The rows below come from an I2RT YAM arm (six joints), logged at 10 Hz.
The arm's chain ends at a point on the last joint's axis. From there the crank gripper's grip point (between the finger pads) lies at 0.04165 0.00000 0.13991 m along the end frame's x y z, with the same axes.
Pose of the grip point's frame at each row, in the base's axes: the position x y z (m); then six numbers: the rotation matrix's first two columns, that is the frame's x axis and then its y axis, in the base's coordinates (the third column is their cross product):
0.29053 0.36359 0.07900 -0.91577 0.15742 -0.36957 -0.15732 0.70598 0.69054
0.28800 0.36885 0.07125 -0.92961 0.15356 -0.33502 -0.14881 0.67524 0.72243
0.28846 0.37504 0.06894 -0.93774 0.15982 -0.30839 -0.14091 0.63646 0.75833
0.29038 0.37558 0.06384 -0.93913 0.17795 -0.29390 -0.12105 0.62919 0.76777
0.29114 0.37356 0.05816 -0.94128 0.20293 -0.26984 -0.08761 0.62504 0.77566
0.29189 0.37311 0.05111 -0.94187 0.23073 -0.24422 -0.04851 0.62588 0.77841
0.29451 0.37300 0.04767 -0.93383 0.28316 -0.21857 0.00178 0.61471 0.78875
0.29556 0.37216 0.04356 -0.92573 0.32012 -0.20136 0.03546 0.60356 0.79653
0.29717 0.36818 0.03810 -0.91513 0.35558 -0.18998 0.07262 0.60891 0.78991
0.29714 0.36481 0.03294 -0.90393 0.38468 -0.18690 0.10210 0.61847 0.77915
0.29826 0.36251 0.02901 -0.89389 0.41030 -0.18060 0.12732 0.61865 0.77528
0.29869 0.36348 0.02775 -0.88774 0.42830 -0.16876 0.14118 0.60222 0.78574
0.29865 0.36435 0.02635 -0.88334 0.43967 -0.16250 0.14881 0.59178 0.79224
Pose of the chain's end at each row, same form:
0.27696 0.26042 0.18138 -0.91577 0.15742 -0.36957 -0.15732 0.70598 0.69054
0.27955 0.26152 0.16983 -0.92961 0.15356 -0.33502 -0.14881 0.67524 0.72243
0.28310 0.26281 0.16214 -0.93774 0.15982 -0.30839 -0.14091 0.63646 0.75833
0.28451 0.26231 0.15574 -0.93913 0.17795 -0.29390 -0.12105 0.62919 0.76777
0.28472 0.25965 0.14923 -0.94128 0.20293 -0.26984 -0.08761 0.62504 0.77566
0.28461 0.25927 0.14219 -0.94187 0.23073 -0.24422 -0.04851 0.62588 0.77841
0.28336 0.25821 0.13716 -0.93383 0.28316 -0.21857 0.00178 0.61471 0.78875
0.28144 0.25666 0.13171 -0.92573 0.32012 -0.20136 0.03546 0.60356 0.79653
0.27980 0.25416 0.12759 -0.91513 0.35558 -0.18998 0.07262 0.60891 0.78991
0.27668 0.25292 0.12444 -0.90393 0.38468 -0.18690 0.10210 0.61847 0.77915
0.27535 0.25168 0.12121 -0.89389 0.41030 -0.18060 0.12732 0.61865 0.77528
0.27436 0.25138 0.11804 -0.88774 0.42830 -0.16876 0.14118 0.60222 0.78574
0.27325 0.25151 0.11541 -0.88334 0.43967 -0.16250 0.14881 0.59178 0.79224

